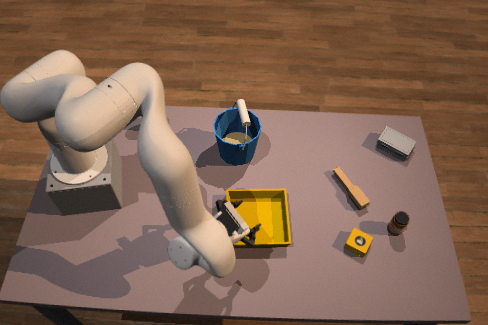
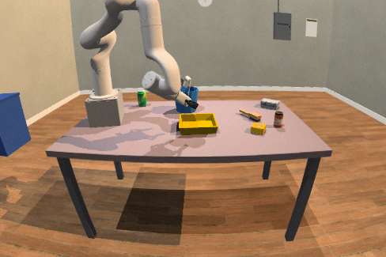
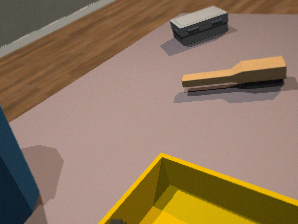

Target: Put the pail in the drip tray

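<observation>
Now: the pail handle 370 mm to the left of my hand, 60 mm behind it and 20 mm above it. From my hand the other things lie so: blue pail: 370 mm to the left, 70 mm behind, 40 mm below; then grey box: 540 mm ahead, 460 mm to the left, 150 mm below; then yellow drip tray: 160 mm below, 70 mm to the left, 30 mm ahead.
</observation>
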